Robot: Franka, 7 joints.
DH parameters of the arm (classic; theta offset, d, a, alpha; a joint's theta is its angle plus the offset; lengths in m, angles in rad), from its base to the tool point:
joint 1: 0 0.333 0 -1.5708
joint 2: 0 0 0 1.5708
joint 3: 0 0.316 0.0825 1.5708
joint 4: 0 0 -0.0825 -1.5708
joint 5: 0 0.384 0 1.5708
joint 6: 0 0 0.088 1.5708
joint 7: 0 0.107 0 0
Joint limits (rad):
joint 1: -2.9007..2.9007
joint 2: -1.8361..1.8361
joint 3: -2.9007..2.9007
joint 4: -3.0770..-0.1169
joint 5: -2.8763..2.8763
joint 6: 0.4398..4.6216
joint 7: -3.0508..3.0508
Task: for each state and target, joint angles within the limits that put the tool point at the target. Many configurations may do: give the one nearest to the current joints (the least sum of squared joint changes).
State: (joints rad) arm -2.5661 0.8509 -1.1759 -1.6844 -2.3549 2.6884 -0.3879
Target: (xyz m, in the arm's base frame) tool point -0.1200 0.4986 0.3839
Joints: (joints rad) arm -2.8926 0.8239 -1.7086 -2.2514 -2.4295 2.7797 -0.3879
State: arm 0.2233 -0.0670 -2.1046 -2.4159 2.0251 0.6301 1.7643
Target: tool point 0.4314 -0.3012 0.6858
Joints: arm 0.6509 0.2606 -1.6702 -1.8100 2.1774 0.8699 1.7643
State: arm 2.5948 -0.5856 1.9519 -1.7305 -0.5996 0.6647 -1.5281
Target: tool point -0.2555 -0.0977 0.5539
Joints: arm 2.3059 -0.7140 1.0939 -2.2409 -0.6712 0.4398 -1.5281
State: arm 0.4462 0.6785 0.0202 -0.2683 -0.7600 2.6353 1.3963
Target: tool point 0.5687 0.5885 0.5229
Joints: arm 0.7229 0.8431 0.1463 -0.8250 -0.7731 2.5151 1.3963
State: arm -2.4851 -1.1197 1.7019 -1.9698 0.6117 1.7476 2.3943
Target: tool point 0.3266 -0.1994 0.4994
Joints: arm -2.0419 -1.3715 1.0463 -2.2636 0.3862 1.4200 2.3943
